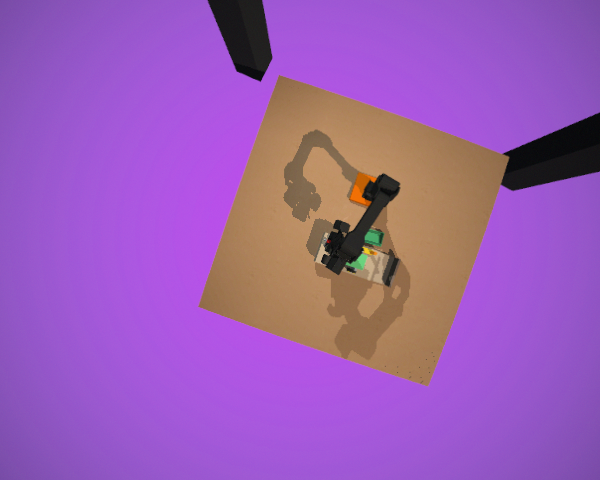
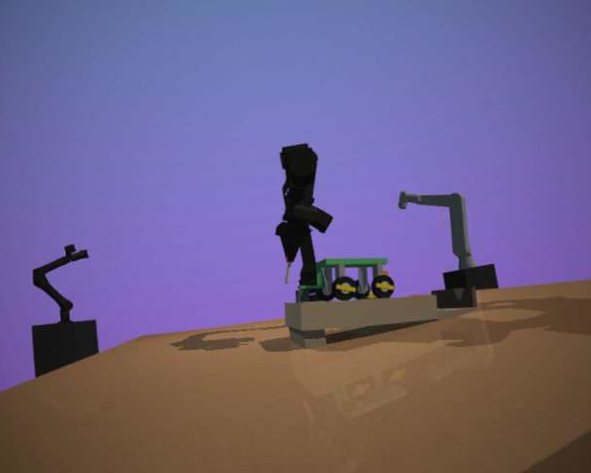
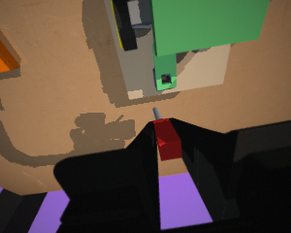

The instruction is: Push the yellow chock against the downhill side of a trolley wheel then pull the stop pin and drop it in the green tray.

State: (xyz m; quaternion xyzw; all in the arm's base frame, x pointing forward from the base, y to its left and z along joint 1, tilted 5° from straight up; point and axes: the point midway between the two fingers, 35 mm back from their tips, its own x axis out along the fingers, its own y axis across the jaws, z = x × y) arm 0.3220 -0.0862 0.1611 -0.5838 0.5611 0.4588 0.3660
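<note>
Right now the yellow chock is 20 cm to the left of my gripper tip, 9 cm below it and 4 cm behind it. From my gripper tip the other things lie so: red-headed stop pin: right at my gripper tip; trolley: 12 cm to the left, 6 cm below, 2 cm ahead; dark end block: 38 cm to the left, 14 cm below.
</note>
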